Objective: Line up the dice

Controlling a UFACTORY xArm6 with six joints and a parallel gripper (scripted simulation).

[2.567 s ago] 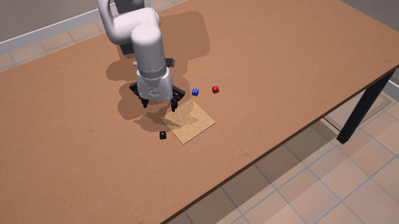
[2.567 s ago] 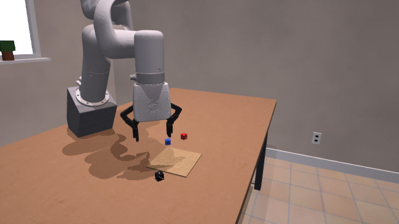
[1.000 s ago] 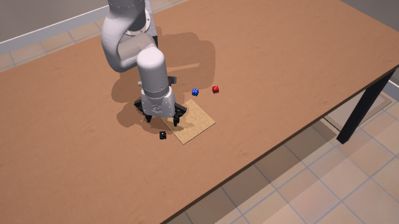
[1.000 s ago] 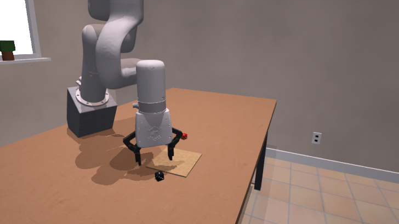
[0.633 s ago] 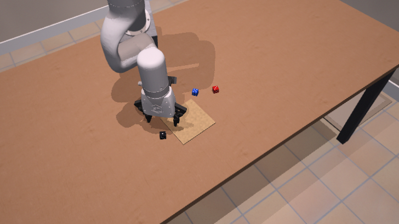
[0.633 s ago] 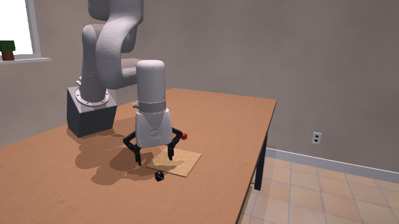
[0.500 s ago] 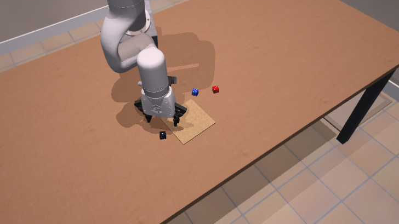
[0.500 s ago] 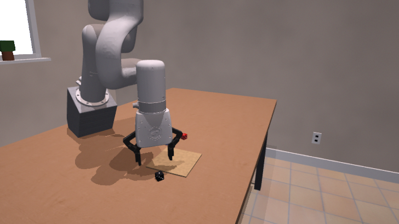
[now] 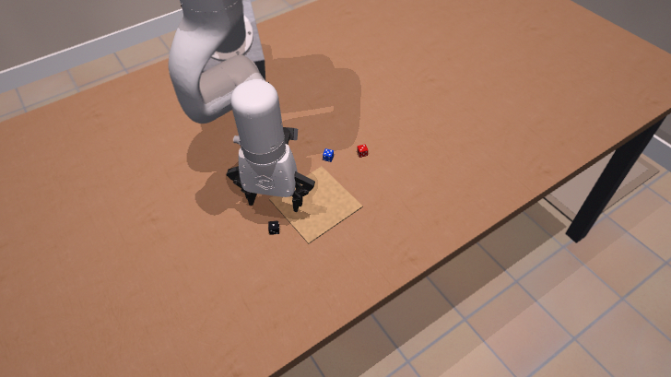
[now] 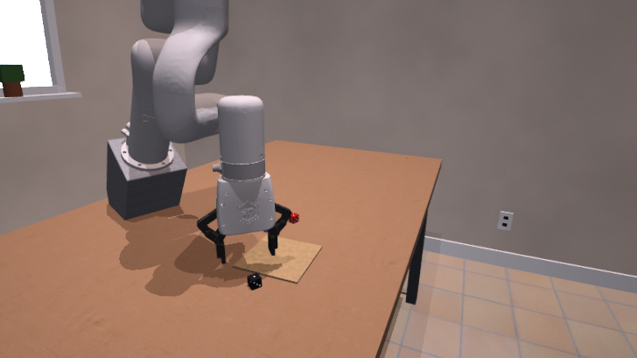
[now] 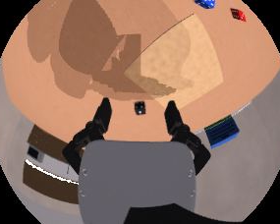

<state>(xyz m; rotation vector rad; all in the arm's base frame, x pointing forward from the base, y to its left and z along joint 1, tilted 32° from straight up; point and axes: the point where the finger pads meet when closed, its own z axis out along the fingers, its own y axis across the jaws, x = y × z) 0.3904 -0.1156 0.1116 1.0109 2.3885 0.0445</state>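
My hand is 4 cm above the black die, 3 cm to the left of it and 3 cm short of it. Round my hand: red die 24 cm to the left, 4 cm below, 2 cm behind; tan mat 8 cm to the left, 5 cm below, 3 cm ahead; blue die 18 cm to the left, 6 cm behind, 4 cm below.
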